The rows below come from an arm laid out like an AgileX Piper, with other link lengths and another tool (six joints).
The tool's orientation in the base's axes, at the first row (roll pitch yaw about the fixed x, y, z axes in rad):
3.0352, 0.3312, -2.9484
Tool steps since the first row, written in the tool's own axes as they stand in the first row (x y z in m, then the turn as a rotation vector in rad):
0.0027, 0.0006, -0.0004, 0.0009, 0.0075, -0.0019
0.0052, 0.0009, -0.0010, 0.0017, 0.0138, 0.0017
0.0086, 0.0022, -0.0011, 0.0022, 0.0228, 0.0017
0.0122, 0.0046, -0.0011, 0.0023, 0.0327, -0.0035
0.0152, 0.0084, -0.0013, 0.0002, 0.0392, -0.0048
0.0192, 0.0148, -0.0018, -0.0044, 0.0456, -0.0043
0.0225, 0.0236, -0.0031, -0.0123, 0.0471, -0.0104
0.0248, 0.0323, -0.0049, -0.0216, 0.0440, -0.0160
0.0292, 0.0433, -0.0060, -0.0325, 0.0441, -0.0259
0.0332, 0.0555, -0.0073, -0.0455, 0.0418, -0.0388
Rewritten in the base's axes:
-0.0028, 0.0000, -0.0004, -0.0031, 0.0068, 0.0022
-0.0053, -0.0002, -0.0007, -0.0042, 0.0133, -0.0008
-0.0088, 0.0004, -0.0015, -0.0067, 0.0220, 0.0000
-0.0127, 0.0021, -0.0025, -0.0105, 0.0307, 0.0058
-0.0164, 0.0052, -0.0029, -0.0104, 0.0372, 0.0084
-0.0217, 0.0106, -0.0031, -0.0074, 0.0443, 0.0101
-0.0271, 0.0183, -0.0020, -0.0023, 0.0462, 0.0185
-0.0317, 0.0260, -0.0002, 0.0054, 0.0439, 0.0265
-0.0386, 0.0357, 0.0005, 0.0126, 0.0443, 0.0394
-0.0455, 0.0465, 0.0016, 0.0213, 0.0423, 0.0555

